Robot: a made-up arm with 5 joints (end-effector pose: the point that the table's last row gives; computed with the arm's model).
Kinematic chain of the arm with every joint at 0, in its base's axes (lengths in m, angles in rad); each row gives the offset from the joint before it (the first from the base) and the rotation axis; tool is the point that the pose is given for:
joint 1: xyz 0 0 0.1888 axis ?
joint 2: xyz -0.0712 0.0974 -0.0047 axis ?
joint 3: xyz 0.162 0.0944 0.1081 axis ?
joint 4: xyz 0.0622 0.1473 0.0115 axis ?
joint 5: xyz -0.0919 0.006 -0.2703 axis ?
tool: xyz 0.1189 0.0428 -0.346
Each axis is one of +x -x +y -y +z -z.
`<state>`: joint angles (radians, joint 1 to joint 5).
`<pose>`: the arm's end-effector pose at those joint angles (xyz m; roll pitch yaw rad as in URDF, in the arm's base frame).
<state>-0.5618 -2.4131 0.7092 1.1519 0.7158</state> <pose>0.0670 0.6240 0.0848 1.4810 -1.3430 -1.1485</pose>
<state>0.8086 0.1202 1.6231 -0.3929 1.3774</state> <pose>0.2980 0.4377 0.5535 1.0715 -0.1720 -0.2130</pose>
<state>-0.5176 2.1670 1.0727 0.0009 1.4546</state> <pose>-0.3924 0.3058 -0.0888 -2.7314 0.8016 -2.5119</pose>
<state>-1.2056 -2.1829 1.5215 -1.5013 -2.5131</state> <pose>-0.3436 -0.0687 -0.0032 2.1900 0.2322 -2.6445</pose>
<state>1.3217 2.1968 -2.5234 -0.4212 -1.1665</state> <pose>-0.0334 0.0641 -0.2370 0.4748 0.4904 2.5389</pose>
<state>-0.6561 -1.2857 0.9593 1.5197 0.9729</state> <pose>0.0017 0.4830 -0.2554 -0.0982 -0.2079 -0.6152</pose>
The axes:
joint 1: +x
joint 2: +y
joint 3: +x
joint 4: -z
joint 5: -x

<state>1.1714 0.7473 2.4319 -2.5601 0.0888</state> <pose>0.5212 -0.1397 0.7643 2.4403 0.0610 -1.9502</pose>
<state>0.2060 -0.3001 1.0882 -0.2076 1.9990</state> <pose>0.2653 0.2491 0.2237 -0.7193 -0.4932 -0.0014</pose>
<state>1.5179 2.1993 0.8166 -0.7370 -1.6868</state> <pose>0.1593 0.2196 0.7863 -2.0600 -0.4253 1.6138</pose>
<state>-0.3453 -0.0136 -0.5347 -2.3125 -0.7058</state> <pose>-0.0549 -0.1722 -0.0856 1.3820 0.6149 2.5334</pose>
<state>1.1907 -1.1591 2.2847 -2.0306 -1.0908</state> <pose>-0.4496 0.1101 0.6443 -1.9452 0.6376 -3.0272</pose>
